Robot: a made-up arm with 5 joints.
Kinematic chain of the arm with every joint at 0, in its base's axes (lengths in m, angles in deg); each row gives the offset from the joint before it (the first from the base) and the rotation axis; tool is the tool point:
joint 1: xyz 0 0 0.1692 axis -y
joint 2: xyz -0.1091 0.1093 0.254 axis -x
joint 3: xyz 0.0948 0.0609 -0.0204 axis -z
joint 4: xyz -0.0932 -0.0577 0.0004 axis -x
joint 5: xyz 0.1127 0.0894 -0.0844 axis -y
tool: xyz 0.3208 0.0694 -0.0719
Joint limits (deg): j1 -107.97..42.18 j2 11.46..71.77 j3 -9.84..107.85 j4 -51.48..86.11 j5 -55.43..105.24
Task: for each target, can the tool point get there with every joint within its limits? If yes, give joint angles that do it. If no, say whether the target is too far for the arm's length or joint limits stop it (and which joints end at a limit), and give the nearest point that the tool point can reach.
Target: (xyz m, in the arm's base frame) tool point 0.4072 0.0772 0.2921
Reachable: yes | joints -20.76 45.71 31.15 -16.03 19.53
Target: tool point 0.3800 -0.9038 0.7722
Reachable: no: too far | nearest point 0.2316 -0.3061 0.5367 | short by 0.659 m
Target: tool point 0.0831 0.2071 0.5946
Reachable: yes | joints 6.68 59.59 84.95 9.08 77.20
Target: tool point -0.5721 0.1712 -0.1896
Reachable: no: joint limits stop it (at a limit: joint 2, joint 3, joint 4, joint 5) | nearest point -0.4017 0.1263 -0.0827 | short by 0.206 m
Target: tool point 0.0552 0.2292 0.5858
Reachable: yes | joints 23.18 16.46 34.30 14.98 74.25
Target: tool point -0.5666 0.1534 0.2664
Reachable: no: joint limits stop it (at a limit: joint 2, joint 3, joint 4, joint 5) | nearest point -0.4673 0.1263 0.2494 | short by 0.104 m
